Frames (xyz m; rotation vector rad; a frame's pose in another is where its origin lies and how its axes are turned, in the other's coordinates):
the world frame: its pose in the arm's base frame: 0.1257 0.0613 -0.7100 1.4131 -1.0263 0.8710
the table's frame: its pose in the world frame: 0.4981 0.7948 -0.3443 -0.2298 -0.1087 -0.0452
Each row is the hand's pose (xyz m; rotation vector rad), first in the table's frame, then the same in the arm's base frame.
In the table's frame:
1: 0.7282 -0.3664 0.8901 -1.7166 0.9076 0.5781
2: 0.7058 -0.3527 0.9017 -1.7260 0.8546 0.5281
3: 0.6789 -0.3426 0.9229 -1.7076 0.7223 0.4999
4: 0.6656 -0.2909 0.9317 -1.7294 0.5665 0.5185
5: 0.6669 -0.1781 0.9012 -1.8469 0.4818 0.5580
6: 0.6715 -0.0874 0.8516 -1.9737 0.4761 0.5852
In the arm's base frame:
1: -0.0996 -0.7313 0.4731 -0.7667 -0.7576 0.3188
2: -0.1234 -0.7343 0.4573 -0.7282 -0.7754 0.2676
3: -0.1485 -0.7463 0.4348 -0.6549 -0.8657 0.2116
4: -0.2015 -0.7401 0.4434 -0.6344 -0.9865 0.1404
5: -0.2915 -0.6861 0.4949 -0.7275 -1.0433 0.0487
6: -0.3551 -0.6196 0.5422 -0.8441 -1.0304 -0.0194

